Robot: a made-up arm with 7 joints.
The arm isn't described. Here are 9 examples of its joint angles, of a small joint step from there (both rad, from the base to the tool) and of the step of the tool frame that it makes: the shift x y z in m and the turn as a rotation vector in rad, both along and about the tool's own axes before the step.
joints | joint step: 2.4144 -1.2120 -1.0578 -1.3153 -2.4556 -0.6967 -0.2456 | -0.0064 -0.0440 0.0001 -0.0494 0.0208 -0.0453 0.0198
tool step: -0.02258 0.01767 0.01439 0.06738 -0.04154 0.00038
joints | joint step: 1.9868 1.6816 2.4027 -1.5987 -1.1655 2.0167 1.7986 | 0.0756 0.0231 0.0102 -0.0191 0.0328 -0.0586 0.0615
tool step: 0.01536 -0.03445 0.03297 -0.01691 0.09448 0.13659
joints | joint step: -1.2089 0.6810 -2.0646 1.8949 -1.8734 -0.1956 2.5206 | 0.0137 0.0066 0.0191 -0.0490 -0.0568 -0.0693 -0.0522
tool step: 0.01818 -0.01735 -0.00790 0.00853 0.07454 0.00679
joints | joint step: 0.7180 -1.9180 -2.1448 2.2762 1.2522 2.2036 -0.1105 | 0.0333 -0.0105 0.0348 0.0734 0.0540 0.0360 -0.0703
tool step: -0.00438 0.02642 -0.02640 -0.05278 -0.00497 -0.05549
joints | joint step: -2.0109 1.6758 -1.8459 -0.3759 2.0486 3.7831 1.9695 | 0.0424 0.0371 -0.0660 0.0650 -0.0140 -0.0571 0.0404
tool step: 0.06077 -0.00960 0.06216 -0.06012 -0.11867 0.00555
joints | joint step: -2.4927 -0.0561 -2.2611 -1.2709 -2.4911 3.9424 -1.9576 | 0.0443 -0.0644 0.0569 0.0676 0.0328 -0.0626 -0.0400
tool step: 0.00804 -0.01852 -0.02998 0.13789 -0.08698 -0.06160
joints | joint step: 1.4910 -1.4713 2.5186 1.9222 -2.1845 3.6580 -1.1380 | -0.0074 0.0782 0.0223 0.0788 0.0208 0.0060 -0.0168
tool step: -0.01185 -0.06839 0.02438 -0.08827 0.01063 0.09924
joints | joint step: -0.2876 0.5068 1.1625 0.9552 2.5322 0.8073 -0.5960 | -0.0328 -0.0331 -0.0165 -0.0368 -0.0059 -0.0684 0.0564
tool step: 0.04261 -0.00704 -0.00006 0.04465 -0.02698 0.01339
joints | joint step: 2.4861 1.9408 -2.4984 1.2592 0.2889 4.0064 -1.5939 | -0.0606 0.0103 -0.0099 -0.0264 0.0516 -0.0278 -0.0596
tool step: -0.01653 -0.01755 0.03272 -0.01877 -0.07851 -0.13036
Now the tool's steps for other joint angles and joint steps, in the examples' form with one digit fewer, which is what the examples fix.
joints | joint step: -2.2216 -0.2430 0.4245 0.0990 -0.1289 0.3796 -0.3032 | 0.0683 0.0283 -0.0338 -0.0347 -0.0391 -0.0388 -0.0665
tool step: 0.0177 -0.0174 -0.0361 -0.0074 0.0178 -0.0879
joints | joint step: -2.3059 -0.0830 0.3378 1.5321 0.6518 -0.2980 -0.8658 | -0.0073 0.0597 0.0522 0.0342 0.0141 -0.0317 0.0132
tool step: 0.0069 -0.0464 0.0255 0.0185 -0.0433 -0.0318
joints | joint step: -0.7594 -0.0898 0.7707 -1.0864 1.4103 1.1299 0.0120 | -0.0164 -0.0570 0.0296 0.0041 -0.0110 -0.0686 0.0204
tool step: 0.0216 0.0336 -0.0307 -0.0624 -0.0435 0.0052
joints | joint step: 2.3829 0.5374 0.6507 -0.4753 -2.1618 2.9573 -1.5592 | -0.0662 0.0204 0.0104 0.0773 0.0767 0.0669 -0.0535
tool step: 0.0003 0.0103 0.0442 -0.1566 -0.0473 -0.0053
